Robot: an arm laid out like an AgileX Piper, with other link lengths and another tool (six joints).
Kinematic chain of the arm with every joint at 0, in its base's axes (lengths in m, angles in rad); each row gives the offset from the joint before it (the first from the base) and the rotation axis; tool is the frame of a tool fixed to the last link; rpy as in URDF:
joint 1: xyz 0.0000 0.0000 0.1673 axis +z
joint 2: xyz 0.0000 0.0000 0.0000 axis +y
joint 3: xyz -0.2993 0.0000 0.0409 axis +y
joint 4: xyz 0.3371 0.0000 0.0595 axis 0.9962 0 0.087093
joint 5: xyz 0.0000 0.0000 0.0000 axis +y
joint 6: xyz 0.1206 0.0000 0.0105 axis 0.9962 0 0.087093
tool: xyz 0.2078 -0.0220 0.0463 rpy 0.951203 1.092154 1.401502
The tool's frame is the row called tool.
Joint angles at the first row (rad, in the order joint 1, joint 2, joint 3, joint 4, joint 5, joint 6):
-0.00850, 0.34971, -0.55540, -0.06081, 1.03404, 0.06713
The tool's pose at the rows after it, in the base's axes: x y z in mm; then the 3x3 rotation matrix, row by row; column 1 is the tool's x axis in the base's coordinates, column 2 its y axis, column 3 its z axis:
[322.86, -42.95, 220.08], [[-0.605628, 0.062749, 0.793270], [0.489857, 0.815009, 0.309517], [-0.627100, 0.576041, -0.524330]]
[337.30, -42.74, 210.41], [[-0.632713, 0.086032, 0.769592], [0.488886, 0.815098, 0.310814], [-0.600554, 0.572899, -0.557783]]
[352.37, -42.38, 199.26], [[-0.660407, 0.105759, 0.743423], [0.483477, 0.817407, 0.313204], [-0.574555, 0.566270, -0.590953]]
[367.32, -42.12, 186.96], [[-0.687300, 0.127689, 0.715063], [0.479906, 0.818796, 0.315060], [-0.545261, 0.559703, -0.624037]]
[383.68, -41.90, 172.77], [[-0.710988, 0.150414, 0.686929], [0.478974, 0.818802, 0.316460], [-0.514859, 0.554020, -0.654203]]
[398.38, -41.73, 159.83], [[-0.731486, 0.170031, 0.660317], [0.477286, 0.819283, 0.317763], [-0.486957, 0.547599, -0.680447]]
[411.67, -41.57, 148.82], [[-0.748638, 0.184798, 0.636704], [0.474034, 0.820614, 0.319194], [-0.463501, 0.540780, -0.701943]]
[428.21, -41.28, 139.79], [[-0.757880, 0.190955, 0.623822], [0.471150, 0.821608, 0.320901], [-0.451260, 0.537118, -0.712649]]
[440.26, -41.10, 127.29], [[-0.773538, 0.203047, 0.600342], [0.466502, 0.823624, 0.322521], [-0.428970, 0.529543, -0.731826]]
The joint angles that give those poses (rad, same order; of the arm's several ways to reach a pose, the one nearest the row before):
-0.00855, 0.44632, -0.58296, -0.06076, 1.02487, 0.06706
-0.00849, 0.54406, -0.61078, -0.06081, 0.99772, 0.06713
-0.00849, 0.64278, -0.63932, -0.06081, 0.96977, 0.06207
-0.00850, 0.74380, -0.67268, -0.06081, 0.94654, 0.05887
-0.00849, 0.84934, -0.70817, -0.06081, 0.91965, 0.05888
-0.00849, 0.94454, -0.74559, -0.06082, 0.90061, 0.05766
-0.00850, 1.02770, -0.78299, -0.06080, 0.88717, 0.05441
-0.00850, 1.10680, -0.81950, -0.06081, 0.86108, 0.05226
-0.00851, 1.18316, -0.85555, -0.06080, 0.85081, 0.04730

